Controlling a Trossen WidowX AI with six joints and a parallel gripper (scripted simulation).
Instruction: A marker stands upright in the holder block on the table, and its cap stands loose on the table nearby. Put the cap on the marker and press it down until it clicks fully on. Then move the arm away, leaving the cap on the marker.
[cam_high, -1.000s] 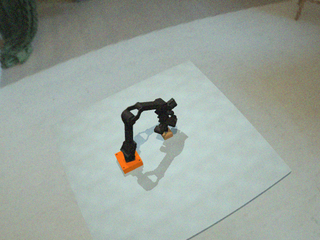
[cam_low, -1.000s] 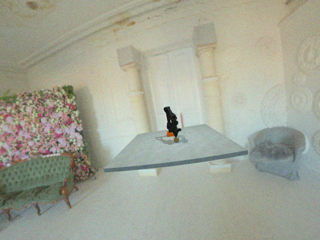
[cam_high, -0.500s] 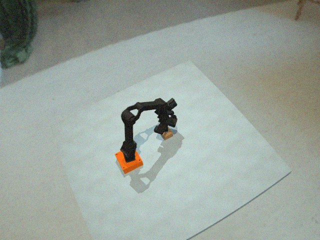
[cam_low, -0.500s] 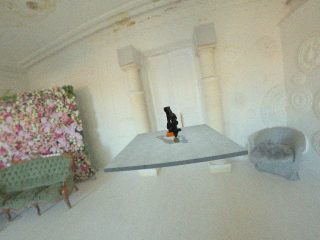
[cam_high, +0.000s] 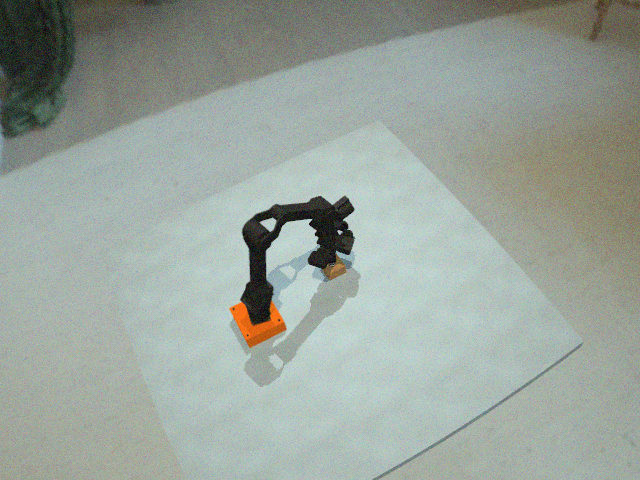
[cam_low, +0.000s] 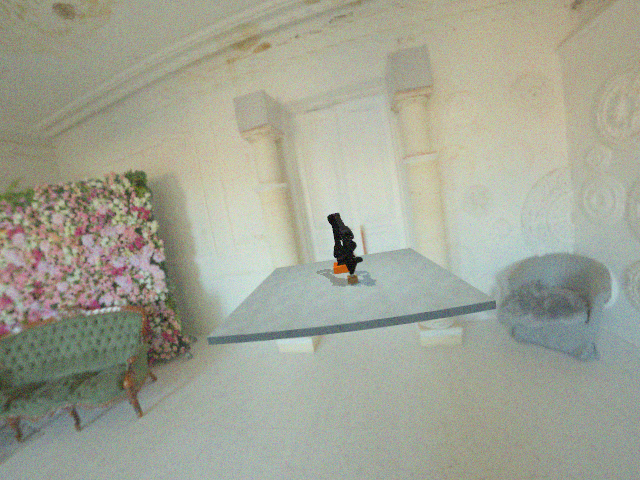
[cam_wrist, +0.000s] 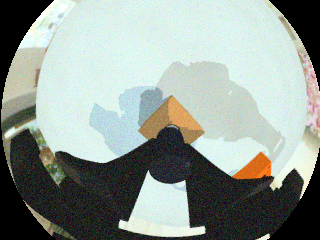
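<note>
Now: gripper tip 10 mm below the marker cap.
</note>
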